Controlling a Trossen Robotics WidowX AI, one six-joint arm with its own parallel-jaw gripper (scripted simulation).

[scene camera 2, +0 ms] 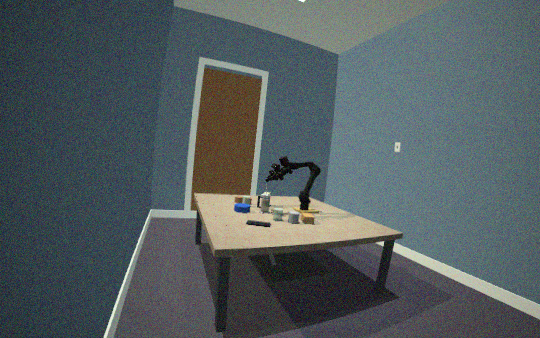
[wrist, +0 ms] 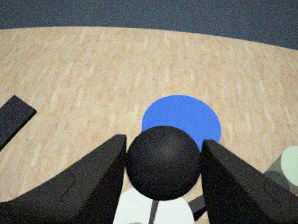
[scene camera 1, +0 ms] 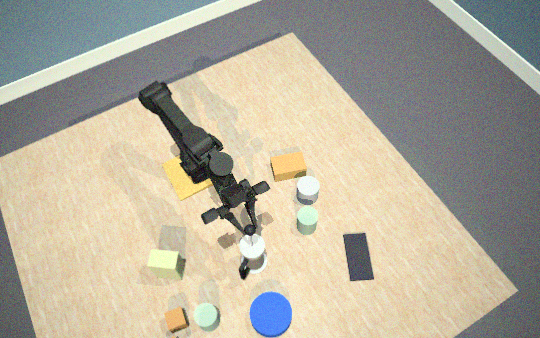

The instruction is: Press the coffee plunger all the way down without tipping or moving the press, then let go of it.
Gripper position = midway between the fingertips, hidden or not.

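Observation:
My gripper [scene camera 1: 251, 231], also [wrist: 164, 147]. Coffee press [scene camera 1: 252, 246]. Orange block [scene camera 1: 288, 166]; out of frame in the wrist view. Yellow-green block [scene camera 1: 164, 264]; in the wrist view, out of frame.

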